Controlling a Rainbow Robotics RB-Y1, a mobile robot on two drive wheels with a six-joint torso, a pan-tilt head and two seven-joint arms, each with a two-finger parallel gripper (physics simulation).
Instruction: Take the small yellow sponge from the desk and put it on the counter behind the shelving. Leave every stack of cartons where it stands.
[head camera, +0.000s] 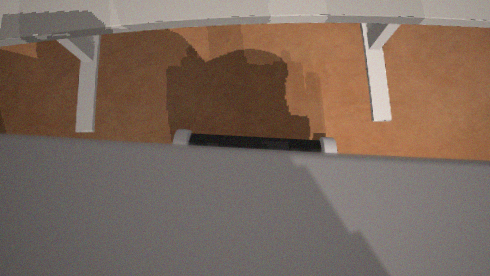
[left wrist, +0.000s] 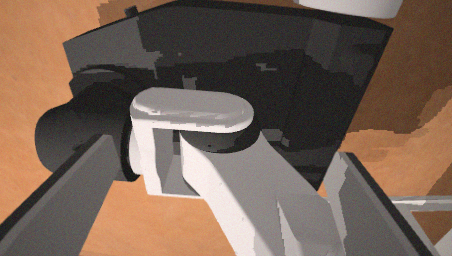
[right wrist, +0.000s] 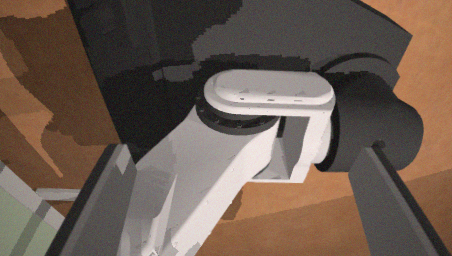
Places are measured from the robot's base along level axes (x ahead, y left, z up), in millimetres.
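Pixels of known places: left gripper, between the fingertips: (left wrist: 222, 158); right gripper, between the fingertips: (right wrist: 244, 160).
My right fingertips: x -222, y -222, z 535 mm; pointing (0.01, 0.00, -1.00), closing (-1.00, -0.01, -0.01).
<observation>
Behind a point stands the place of what it marks.
The yellow sponge does not show in the three views. The front edge of a pale grey desk (head camera: 225, 11) {x 124, y 52, z 950 mm} runs across the top of the head view. The counter, the shelving and the cartons do not show. My left gripper (left wrist: 222, 158) {x -224, y 215, z 535 mm} is open, its two grey fingers wide apart with no object held between them. My right gripper (right wrist: 244, 160) {x -222, y -222, z 535 mm} is open in the same way, with no object held between its fingers. Neither gripper shows in the head view.
Two white desk legs (head camera: 86, 95) (head camera: 379, 85) stand on the brown floor (head camera: 345, 90) {x 321, y -365, z 1 mm} under the desk edge. My own grey body (head camera: 150, 210) {x -133, y 18, z 1341 mm} fills the bottom of the head view. My dark base (left wrist: 225, 40) {x -230, y 173, z 169 mm} (right wrist: 145, 30) {x -62, y -142, z 190 mm} and white body parts show behind the fingers in both wrist views.
</observation>
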